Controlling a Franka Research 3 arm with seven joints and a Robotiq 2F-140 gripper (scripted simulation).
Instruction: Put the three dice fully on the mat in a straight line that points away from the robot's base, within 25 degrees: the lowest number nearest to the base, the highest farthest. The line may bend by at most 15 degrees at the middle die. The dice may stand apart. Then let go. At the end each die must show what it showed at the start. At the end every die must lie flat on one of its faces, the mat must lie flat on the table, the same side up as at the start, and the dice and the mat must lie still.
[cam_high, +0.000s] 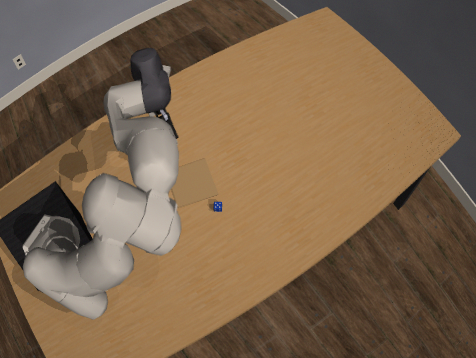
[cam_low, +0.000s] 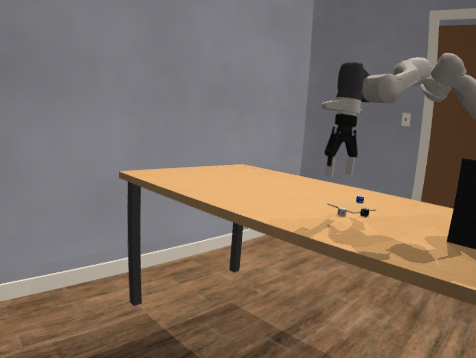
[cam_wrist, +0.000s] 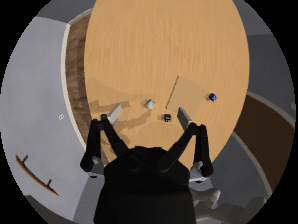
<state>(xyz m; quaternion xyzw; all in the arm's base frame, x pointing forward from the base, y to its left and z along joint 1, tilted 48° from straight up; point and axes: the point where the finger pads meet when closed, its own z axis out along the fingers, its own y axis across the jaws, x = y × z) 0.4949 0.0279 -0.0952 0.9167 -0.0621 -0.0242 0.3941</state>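
Now: the white die 13 cm below my hand and 3 cm behind it. Also, from my hand: thin tan mat (15 cm to the right, 14 cm below, 1 cm behind); black die (13 cm below, 9 cm behind, 7 cm to the right); blue die (28 cm to the right, 13 cm below).
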